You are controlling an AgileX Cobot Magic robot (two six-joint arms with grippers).
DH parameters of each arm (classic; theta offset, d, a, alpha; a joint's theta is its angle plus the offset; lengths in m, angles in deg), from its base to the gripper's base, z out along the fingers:
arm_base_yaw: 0 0.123 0 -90
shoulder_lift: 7.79 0 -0.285 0
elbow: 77.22 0 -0.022 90
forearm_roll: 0 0.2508 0 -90
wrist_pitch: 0 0 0.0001 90
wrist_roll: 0 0.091 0 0
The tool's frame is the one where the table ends.
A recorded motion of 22 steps. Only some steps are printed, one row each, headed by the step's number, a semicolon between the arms.
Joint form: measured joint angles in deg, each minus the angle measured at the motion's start. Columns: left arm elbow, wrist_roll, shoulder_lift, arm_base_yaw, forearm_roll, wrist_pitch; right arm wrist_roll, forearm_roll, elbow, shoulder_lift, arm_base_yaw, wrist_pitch.
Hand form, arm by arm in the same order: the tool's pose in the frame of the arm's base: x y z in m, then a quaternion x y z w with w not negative. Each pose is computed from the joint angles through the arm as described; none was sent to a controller.
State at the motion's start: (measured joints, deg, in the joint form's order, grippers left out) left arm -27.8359 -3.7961 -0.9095 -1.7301 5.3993 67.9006; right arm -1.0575 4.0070 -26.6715 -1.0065 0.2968 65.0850
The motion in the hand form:
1: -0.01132 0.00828 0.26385 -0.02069 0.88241 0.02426 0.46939; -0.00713 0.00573 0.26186 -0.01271 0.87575 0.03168 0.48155
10: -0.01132 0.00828 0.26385 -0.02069 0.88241 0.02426 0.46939; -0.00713 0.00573 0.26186 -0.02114 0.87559 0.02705 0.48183
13: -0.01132 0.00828 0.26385 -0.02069 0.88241 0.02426 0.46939; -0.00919 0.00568 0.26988 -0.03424 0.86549 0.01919 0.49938
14: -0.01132 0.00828 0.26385 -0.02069 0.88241 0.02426 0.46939; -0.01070 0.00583 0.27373 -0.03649 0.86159 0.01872 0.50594
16: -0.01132 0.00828 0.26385 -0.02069 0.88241 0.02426 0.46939; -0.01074 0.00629 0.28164 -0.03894 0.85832 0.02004 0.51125
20: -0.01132 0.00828 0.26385 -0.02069 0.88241 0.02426 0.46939; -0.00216 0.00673 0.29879 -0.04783 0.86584 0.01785 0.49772
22: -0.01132 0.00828 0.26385 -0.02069 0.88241 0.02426 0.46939; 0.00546 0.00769 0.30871 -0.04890 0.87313 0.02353 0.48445
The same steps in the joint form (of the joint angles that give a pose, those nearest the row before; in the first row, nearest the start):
1: 0.00 0.00 0.00 0.00 0.00 0.00; 0.00 0.00 0.00 0.00 0.00 0.00
10: 0.00 0.00 0.00 0.00 0.00 0.00; -1.10 0.00 0.00 0.00 0.00 0.00
13: 0.00 0.00 0.00 0.00 0.00 0.00; -2.84 0.00 -1.44 0.00 0.00 -0.82
14: 0.00 0.00 0.00 0.00 0.00 0.00; -3.12 0.11 -2.22 0.00 0.00 -0.91
16: 0.00 0.00 0.00 0.00 0.00 0.00; -3.42 0.44 -3.76 1.10 0.00 -1.16
20: 0.00 0.00 0.00 0.00 0.00 0.00; -4.62 0.72 -7.21 6.42 0.00 -1.19
22: 0.00 0.00 0.00 0.00 0.00 0.00; -4.74 1.36 -9.32 10.13 0.00 -1.03

